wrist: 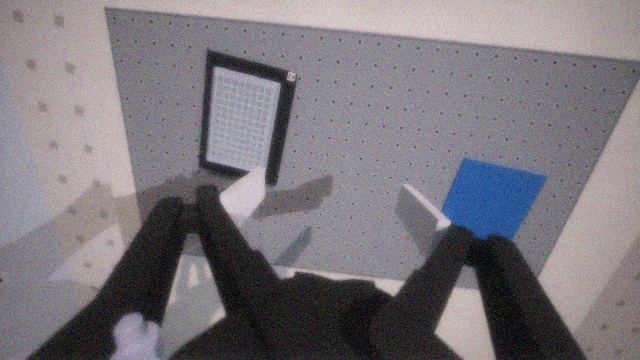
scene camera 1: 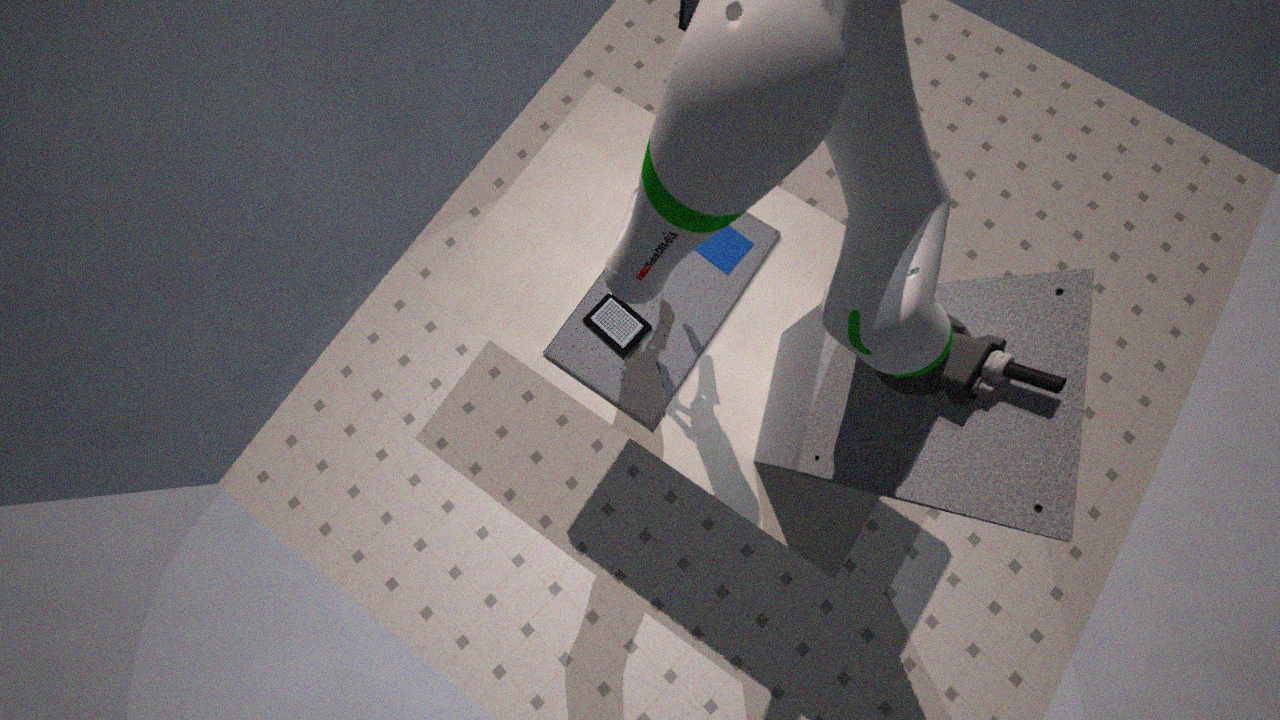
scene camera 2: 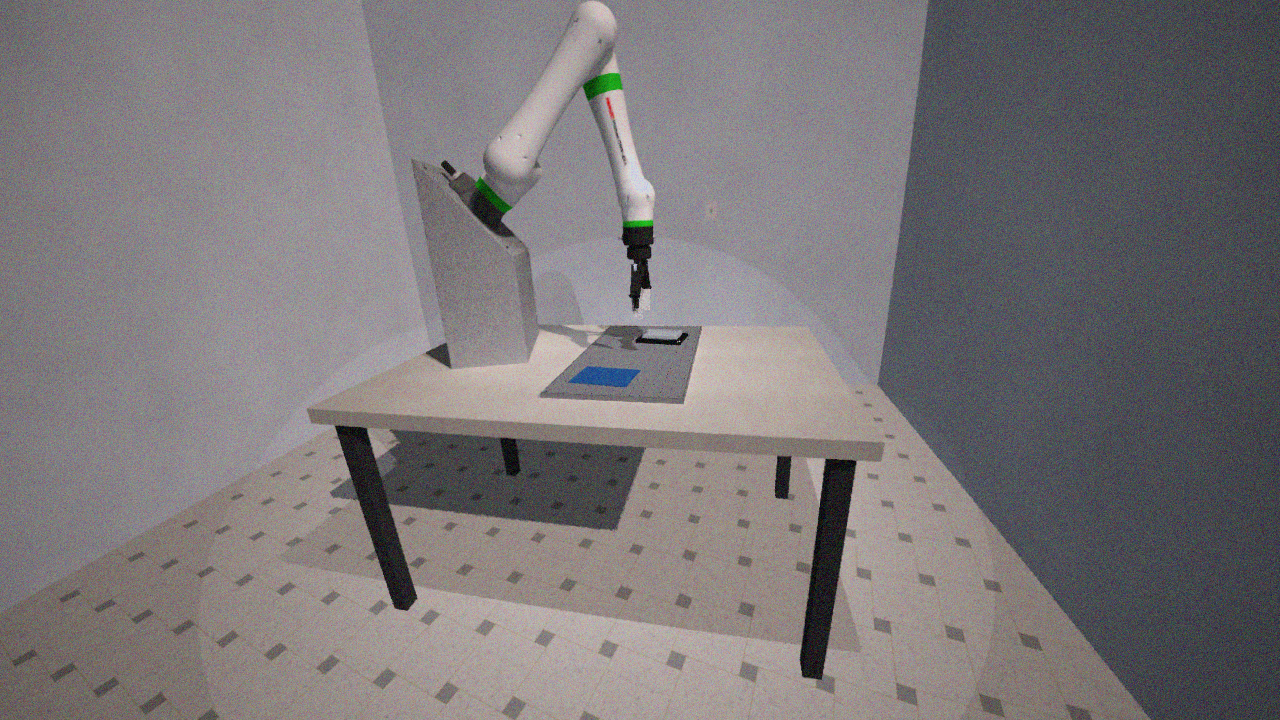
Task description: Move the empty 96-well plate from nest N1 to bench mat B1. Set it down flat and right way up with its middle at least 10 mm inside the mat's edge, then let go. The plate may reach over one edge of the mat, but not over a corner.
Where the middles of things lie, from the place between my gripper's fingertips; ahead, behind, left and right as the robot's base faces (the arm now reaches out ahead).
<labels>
Now: the 96-well plate (scene camera 1: pixel 622 327) 140 mm to the left of my hand, 100 mm below it and 20 mm ahead of it. The rest, counted from my hand: blue bench mat (scene camera 1: pixel 725 249) 250 mm to the right, 120 mm below, 20 mm behind.
</labels>
